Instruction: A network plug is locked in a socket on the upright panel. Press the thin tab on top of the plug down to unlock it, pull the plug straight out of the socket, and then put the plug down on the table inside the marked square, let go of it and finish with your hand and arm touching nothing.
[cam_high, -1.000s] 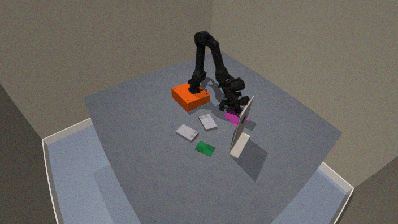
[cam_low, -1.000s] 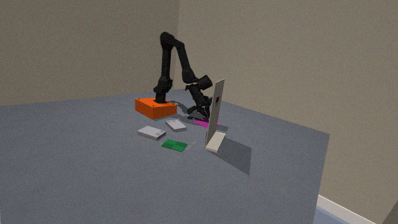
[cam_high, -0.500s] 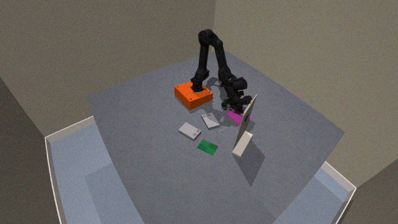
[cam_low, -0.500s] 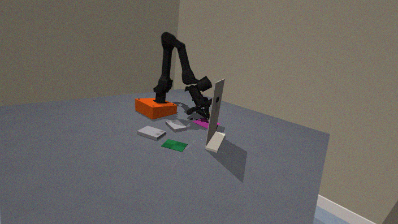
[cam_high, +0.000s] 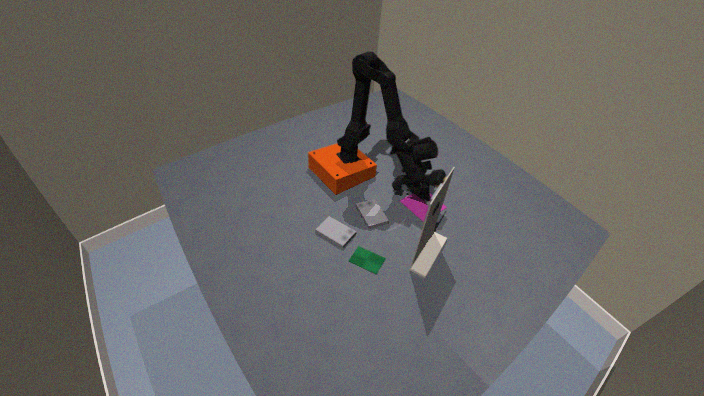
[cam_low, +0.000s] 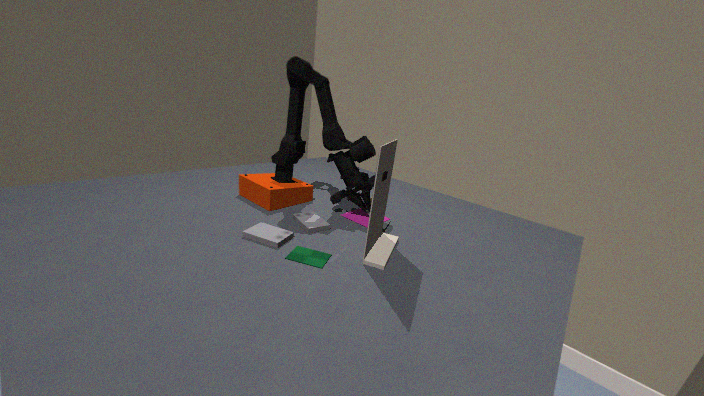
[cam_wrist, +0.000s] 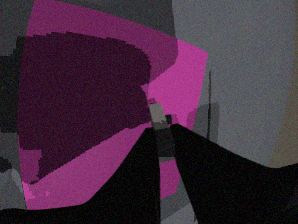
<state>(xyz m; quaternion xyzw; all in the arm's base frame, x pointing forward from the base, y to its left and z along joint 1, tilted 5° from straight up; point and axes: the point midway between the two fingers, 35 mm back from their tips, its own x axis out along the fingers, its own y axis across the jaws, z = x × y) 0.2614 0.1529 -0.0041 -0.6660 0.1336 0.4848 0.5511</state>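
Now: the pale plug right at my gripper tip. Also, from my gripper tip: pale upright panel 16 cm ahead, 14 cm to the right, 11 cm above; then small tan cube 11 cm to the left, 7 cm behind, 1 cm below; then magenta square 2 cm below, 1 cm to the right, 1 cm behind.
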